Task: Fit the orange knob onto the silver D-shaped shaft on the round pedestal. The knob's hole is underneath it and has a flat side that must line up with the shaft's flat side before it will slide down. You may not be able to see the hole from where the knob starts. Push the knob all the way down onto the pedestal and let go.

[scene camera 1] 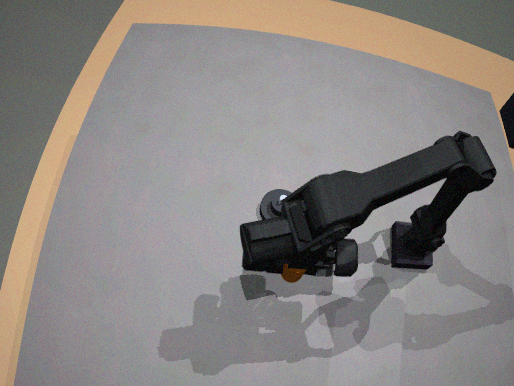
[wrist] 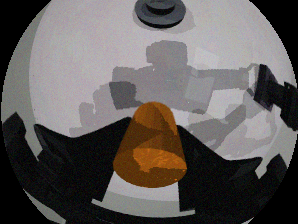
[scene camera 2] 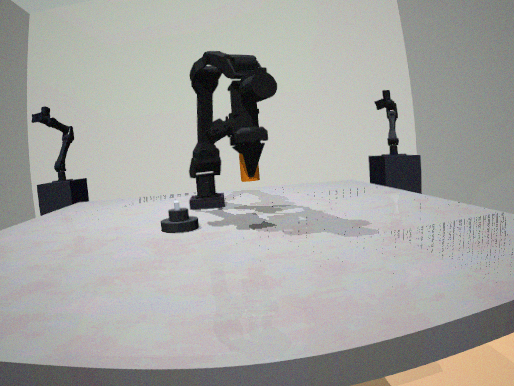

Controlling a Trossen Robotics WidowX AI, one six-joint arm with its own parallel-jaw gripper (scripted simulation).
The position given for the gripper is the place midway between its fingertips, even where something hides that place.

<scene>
The gripper [scene camera 2: 250, 176] holds an orange knob [wrist: 150, 154]. Also in view: a round pedestal [scene camera 2: 179, 220].
The gripper also shows in scene camera 1 [scene camera 1: 292, 270] and in the wrist view [wrist: 153, 125].
</scene>
